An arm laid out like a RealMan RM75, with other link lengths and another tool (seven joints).
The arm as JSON. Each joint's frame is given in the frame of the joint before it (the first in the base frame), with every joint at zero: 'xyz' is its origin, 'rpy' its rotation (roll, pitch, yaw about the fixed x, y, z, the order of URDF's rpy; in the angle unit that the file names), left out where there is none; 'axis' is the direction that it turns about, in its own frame. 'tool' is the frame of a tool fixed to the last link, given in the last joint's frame.
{
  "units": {
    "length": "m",
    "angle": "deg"
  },
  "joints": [
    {
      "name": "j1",
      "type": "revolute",
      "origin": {
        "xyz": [
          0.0,
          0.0,
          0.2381
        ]
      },
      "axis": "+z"
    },
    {
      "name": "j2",
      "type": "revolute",
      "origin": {
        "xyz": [
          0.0,
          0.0,
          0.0
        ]
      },
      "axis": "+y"
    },
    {
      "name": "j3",
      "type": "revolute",
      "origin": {
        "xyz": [
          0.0,
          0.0,
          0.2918
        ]
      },
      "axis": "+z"
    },
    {
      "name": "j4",
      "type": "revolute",
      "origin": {
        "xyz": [
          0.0,
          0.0,
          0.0
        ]
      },
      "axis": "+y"
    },
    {
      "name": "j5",
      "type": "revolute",
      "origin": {
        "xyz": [
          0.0,
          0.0,
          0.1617
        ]
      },
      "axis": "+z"
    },
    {
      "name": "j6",
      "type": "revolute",
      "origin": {
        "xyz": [
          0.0,
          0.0,
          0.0
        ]
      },
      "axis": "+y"
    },
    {
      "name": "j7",
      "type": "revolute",
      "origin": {
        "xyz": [
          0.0,
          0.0,
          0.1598
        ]
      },
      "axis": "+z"
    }
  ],
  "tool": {
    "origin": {
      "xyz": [
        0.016,
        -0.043,
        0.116
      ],
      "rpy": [
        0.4,
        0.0,
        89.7
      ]
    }
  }
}
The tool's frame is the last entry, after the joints.
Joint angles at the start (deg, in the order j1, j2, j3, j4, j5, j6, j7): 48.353, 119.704, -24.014, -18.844, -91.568, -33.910, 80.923
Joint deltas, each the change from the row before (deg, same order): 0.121, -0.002, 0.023, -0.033, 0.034, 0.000, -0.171; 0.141, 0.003, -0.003, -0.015, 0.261, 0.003, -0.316; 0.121, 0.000, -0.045, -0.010, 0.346, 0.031, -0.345; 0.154, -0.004, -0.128, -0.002, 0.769, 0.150, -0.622; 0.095, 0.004, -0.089, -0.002, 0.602, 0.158, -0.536; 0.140, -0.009, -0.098, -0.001, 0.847, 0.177, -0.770; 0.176, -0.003, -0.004, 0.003, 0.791, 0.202, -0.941; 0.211, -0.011, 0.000, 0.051, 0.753, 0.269, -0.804; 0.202, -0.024, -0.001, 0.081, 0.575, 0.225, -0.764; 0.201, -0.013, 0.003, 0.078, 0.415, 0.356, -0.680
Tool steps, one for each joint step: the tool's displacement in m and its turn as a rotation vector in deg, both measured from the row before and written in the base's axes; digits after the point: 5 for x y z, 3 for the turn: -0.00123, 0.00083, 0.00048, 0.060, -0.131, 0.180; -0.00159, 0.00108, 0.00076, 0.152, -0.087, 0.212; -0.00136, 0.00103, 0.00087, 0.178, -0.082, 0.178; -0.00148, 0.00155, 0.00176, 0.381, -0.091, 0.154; -0.00070, 0.00104, 0.00141, 0.306, -0.119, 0.068; -0.00116, 0.00155, 0.00215, 0.444, -0.157, 0.130; -0.00120, 0.00169, 0.00233, 0.463, -0.304, 0.161; -0.00110, 0.00164, 0.00200, 0.418, -0.211, 0.067; -0.00105, 0.00142, 0.00154, 0.297, -0.301, 0.107; -0.00038, 0.00117, 0.00121, 0.224, -0.389, -0.016
